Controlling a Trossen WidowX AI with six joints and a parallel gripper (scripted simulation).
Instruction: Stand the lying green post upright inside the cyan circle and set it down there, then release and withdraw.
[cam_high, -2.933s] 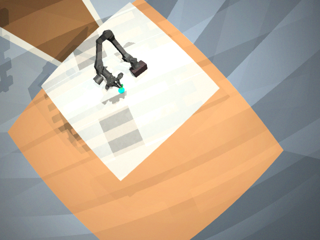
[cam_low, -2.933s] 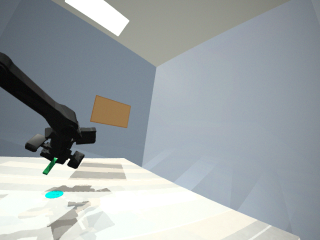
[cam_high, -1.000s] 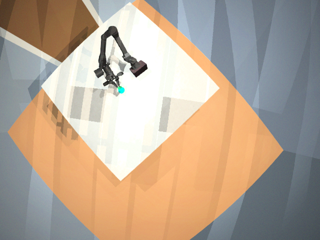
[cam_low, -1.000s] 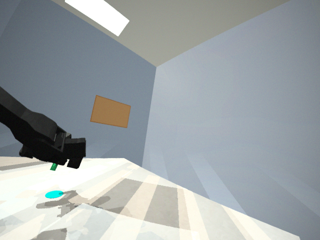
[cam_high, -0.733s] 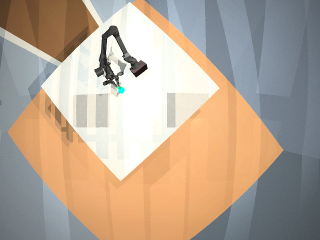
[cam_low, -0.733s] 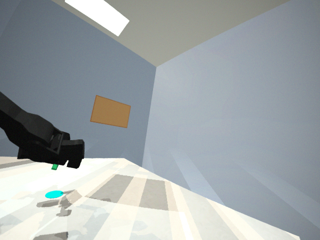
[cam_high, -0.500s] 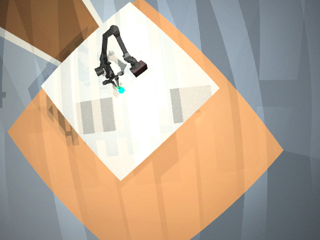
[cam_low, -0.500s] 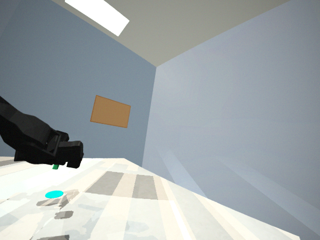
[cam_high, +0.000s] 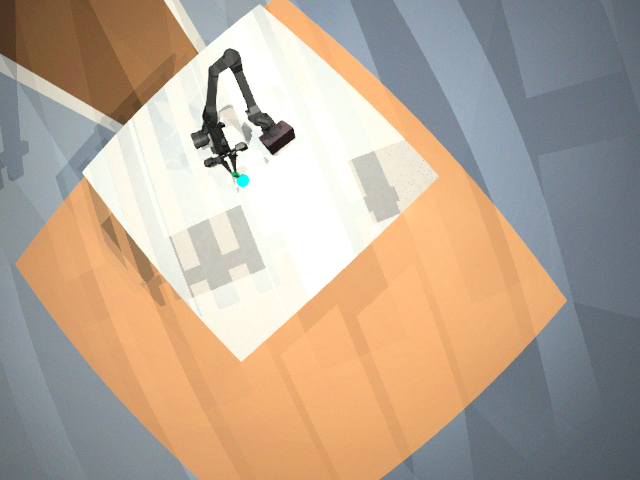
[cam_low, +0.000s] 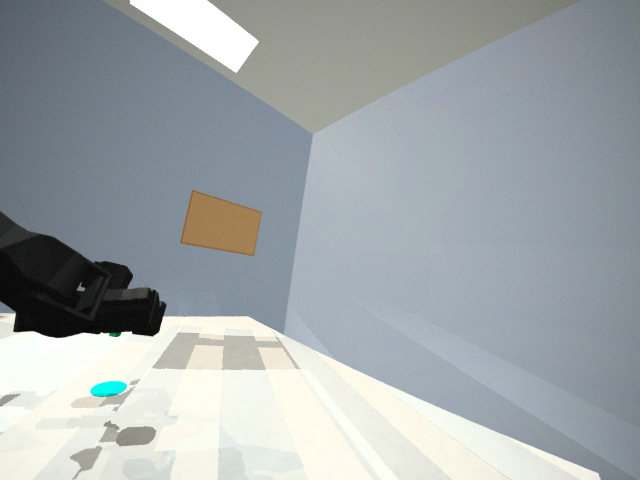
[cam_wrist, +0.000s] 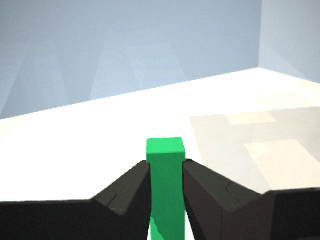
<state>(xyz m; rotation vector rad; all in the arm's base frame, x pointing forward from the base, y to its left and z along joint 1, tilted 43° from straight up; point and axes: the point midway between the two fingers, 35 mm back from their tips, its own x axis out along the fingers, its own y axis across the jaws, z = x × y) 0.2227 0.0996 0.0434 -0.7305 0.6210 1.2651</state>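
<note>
Now: the cyan circle 16 cm below my gripper tip and 1 cm to the right of it. The rest, counted from my gripper tip: green post 2 cm below.
</note>
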